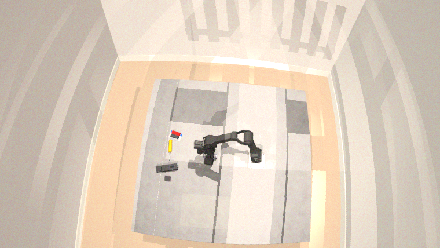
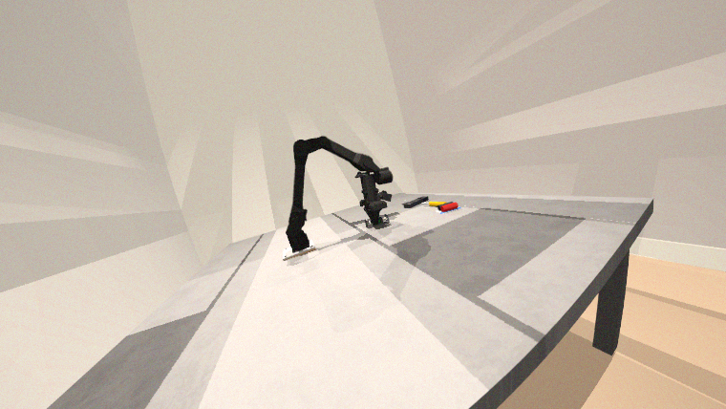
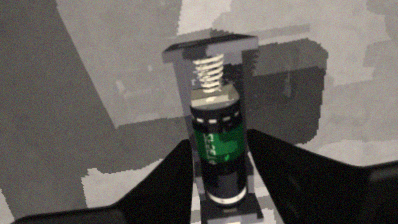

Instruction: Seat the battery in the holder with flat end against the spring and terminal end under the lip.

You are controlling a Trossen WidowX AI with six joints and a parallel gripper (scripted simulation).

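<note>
Now: the battery 1 cm above my gripper tip. Round my gripper tip: yellow screwdriver: 30 cm ahead, 2 cm to the right; dark square: 30 cm ahead, 19 cm to the left, 1 cm below; long black bar: 31 cm ahead, 12 cm to the left, 1 cm above.
</note>
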